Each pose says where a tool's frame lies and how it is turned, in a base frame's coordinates. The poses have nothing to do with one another.
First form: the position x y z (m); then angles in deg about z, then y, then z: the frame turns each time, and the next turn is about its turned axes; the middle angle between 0 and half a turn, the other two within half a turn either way.
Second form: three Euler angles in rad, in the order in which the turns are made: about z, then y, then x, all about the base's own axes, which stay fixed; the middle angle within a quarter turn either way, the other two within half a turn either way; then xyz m. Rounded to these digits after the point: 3 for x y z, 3 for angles.
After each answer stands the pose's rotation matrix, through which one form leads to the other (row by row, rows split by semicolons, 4 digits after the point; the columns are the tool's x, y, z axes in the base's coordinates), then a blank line. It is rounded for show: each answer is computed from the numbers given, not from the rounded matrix.
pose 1, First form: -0.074 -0.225 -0.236 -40.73 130.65 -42.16
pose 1, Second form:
-2.954 0.613 2.492 -0.074 -0.225 -0.236
-0.8039 0.1523 0.5749; -0.1935 0.8470 -0.4951; -0.5624 -0.5092 -0.6514

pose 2, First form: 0.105 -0.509 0.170 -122.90 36.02 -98.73
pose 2, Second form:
2.507 -0.325 0.548 0.105 -0.509 0.170
-0.7632 -0.5617 -0.3194; 0.6400 -0.5888 -0.4938; 0.0893 -0.5813 0.8088

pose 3, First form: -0.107 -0.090 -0.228 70.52 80.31 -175.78
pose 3, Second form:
-1.557 0.335 -1.392 -0.107 -0.090 -0.228
0.0134 0.9443 0.3287; -0.1828 -0.3209 0.9293; 0.9831 -0.0725 0.1683

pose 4, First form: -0.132 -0.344 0.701 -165.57 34.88 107.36
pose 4, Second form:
-0.964 -0.587 0.172 -0.132 -0.344 0.701
0.4749 0.6839 -0.5538; -0.8633 0.4841 -0.1425; 0.1706 0.5458 0.8204

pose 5, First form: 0.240 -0.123 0.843 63.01 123.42 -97.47
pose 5, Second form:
0.143 0.388 -2.208 0.240 -0.123 0.843
0.9160 -0.1320 0.3788; -0.3862 -0.5456 0.7437; 0.1085 -0.8276 -0.5508

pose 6, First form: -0.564 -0.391 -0.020 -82.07 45.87 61.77
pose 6, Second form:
-0.396 0.099 0.796 -0.564 -0.391 -0.020
0.9181 0.3839 0.0990; -0.2047 0.6729 -0.7109; -0.3395 0.6324 0.6963

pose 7, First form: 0.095 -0.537 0.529 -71.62 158.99 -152.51
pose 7, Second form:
1.750 0.113 2.792 0.095 -0.537 0.529
-0.1769 -0.9777 0.1131; -0.9314 0.1292 -0.3402; 0.3180 -0.1655 -0.9335

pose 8, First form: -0.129 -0.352 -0.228 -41.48 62.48 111.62
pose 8, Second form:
0.859 0.727 0.904 -0.129 -0.352 -0.228
0.4882 -0.5659 0.6644; 0.8092 0.0085 -0.5874; 0.3268 0.8245 0.4621

